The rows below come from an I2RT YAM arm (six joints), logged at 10 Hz.
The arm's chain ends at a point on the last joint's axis. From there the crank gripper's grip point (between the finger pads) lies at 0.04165 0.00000 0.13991 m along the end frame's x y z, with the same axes.
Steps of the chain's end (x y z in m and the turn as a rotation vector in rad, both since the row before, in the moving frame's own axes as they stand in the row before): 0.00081, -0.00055, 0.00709, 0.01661, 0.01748, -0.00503; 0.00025, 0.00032, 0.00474, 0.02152, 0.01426, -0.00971; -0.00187, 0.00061, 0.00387, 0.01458, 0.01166, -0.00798; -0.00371, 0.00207, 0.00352, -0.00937, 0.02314, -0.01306; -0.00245, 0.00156, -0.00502, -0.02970, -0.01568, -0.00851; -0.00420, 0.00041, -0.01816, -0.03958, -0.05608, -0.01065; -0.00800, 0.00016, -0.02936, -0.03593, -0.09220, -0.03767; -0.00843, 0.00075, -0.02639, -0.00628, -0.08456, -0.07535; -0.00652, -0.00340, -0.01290, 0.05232, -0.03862, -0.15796
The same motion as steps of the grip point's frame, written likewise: 0.00324, -0.00308, 0.00632, 0.01661, 0.01748, -0.00503; 0.00222, -0.00310, 0.00410, 0.02152, 0.01426, -0.00971; -0.00025, -0.00177, 0.00336, 0.01458, 0.01166, -0.00798; -0.00048, 0.00281, 0.00252, -0.00937, 0.02314, -0.01306; -0.00463, 0.00538, -0.00444, -0.02970, -0.01568, -0.00851; -0.01208, 0.00559, -0.01615, -0.03958, -0.05608, -0.01065; -0.02099, 0.00392, -0.02618, -0.03593, -0.09220, -0.03767; -0.02047, -0.00105, -0.02337, -0.00628, -0.08456, -0.07535; -0.01302, -0.01685, -0.01177, 0.05232, -0.03862, -0.15796
